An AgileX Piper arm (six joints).
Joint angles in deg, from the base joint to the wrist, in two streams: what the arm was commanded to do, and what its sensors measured. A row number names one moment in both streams.
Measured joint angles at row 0:
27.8 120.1 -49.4 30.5 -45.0 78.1
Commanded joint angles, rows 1 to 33:
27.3 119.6 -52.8 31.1 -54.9 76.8
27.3 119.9 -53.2 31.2 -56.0 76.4
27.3 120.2 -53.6 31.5 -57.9 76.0
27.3 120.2 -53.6 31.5 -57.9 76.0
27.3 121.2 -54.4 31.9 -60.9 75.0
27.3 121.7 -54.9 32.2 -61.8 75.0
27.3 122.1 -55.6 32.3 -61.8 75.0
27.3 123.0 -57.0 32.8 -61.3 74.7
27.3 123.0 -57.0 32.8 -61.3 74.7
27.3 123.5 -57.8 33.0 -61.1 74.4
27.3 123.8 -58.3 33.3 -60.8 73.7
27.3 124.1 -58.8 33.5 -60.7 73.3
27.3 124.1 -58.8 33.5 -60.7 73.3
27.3 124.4 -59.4 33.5 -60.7 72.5
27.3 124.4 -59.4 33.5 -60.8 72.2
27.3 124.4 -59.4 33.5 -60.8 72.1
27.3 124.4 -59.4 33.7 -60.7 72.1
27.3 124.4 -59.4 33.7 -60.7 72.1
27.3 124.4 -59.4 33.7 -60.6 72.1
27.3 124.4 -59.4 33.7 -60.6 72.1
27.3 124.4 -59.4 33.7 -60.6 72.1
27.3 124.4 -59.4 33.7 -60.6 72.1
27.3 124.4 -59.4 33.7 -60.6 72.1
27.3 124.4 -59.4 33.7 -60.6 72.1
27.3 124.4 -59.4 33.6 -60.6 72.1
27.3 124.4 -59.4 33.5 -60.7 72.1
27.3 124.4 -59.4 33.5 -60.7 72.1
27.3 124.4 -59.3 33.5 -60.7 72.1
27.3 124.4 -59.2 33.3 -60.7 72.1
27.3 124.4 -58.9 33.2 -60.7 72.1
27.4 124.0 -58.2 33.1 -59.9 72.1
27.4 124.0 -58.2 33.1 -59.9 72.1
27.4 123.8 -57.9 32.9 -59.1 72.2
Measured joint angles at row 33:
29.7 124.7 -54.1 37.5 -47.2 73.4
